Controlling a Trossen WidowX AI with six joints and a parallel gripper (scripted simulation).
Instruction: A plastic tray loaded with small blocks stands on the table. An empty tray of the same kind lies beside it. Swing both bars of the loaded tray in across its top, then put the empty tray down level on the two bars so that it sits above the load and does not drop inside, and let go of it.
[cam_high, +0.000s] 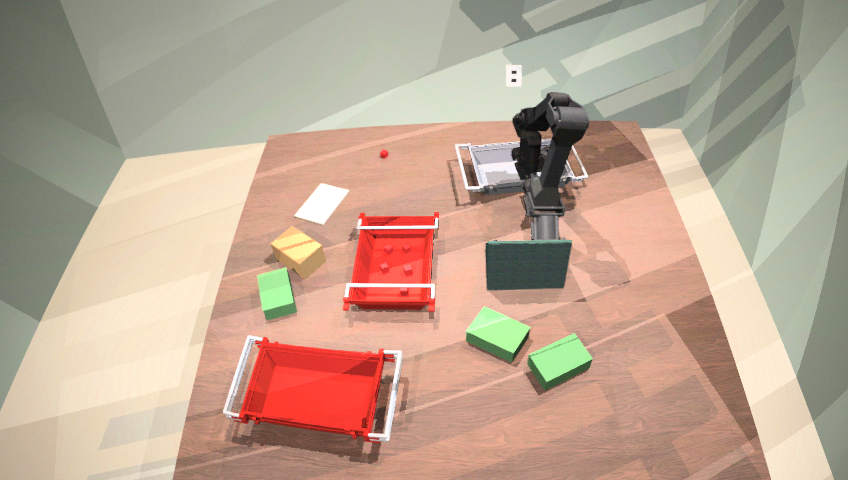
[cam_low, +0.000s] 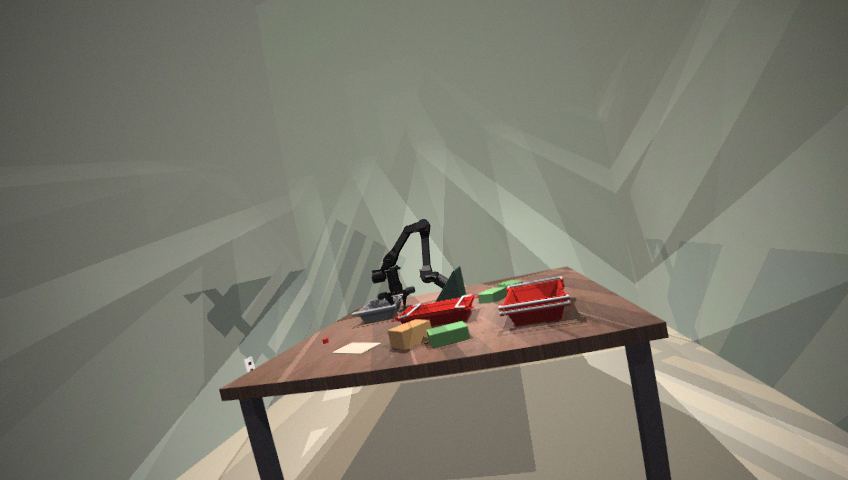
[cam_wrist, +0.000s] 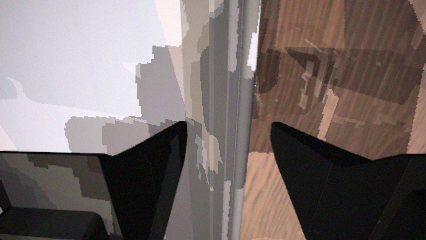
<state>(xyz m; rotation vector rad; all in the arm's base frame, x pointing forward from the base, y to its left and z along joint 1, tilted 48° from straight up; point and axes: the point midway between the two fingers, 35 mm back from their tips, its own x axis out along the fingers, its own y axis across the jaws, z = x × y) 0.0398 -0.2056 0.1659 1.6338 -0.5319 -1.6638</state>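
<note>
Right now the grey tray is 90 mm to the right of my gripper tip, 30 mm above it and 20 mm ahead of it. Round my gripper tip: white sheet (590 mm ahead, 60 mm to the left, 10 mm below); red cube (440 mm ahead, 170 mm to the right); tan box (590 mm ahead, 280 mm to the left, 20 mm above).
</note>
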